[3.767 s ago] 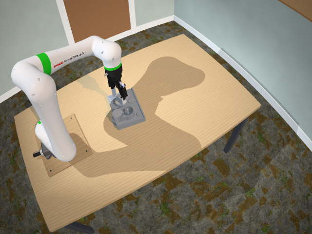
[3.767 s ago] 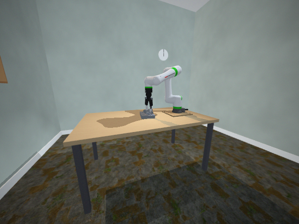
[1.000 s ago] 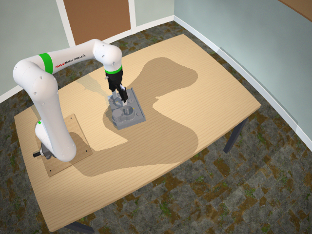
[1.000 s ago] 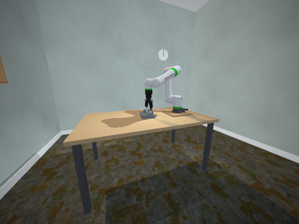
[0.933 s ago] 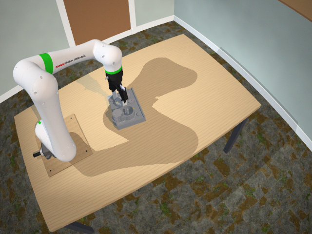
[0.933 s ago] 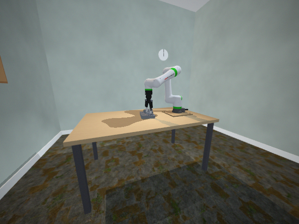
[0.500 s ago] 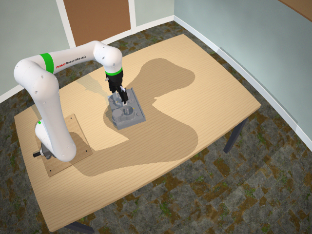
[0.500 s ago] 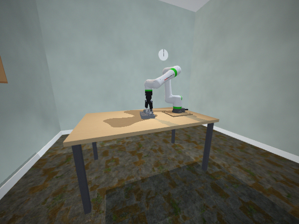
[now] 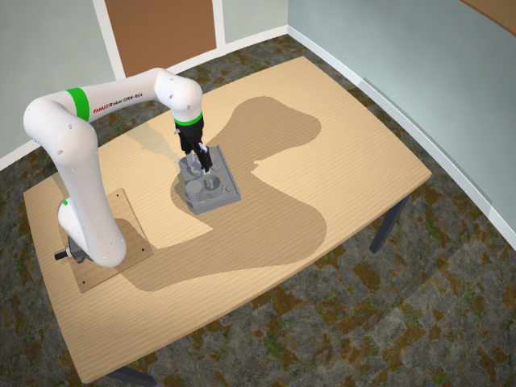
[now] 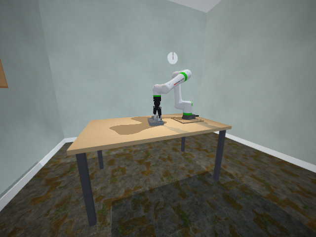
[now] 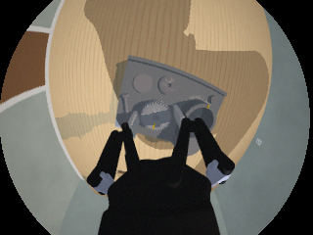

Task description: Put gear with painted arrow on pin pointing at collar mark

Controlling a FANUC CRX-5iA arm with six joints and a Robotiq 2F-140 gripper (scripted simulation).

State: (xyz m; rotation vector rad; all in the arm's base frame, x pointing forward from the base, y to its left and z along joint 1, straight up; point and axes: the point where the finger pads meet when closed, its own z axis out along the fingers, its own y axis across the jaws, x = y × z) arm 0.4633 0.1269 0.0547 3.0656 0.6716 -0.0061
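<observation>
My gripper is now 20 mm above the grey gear.
</observation>
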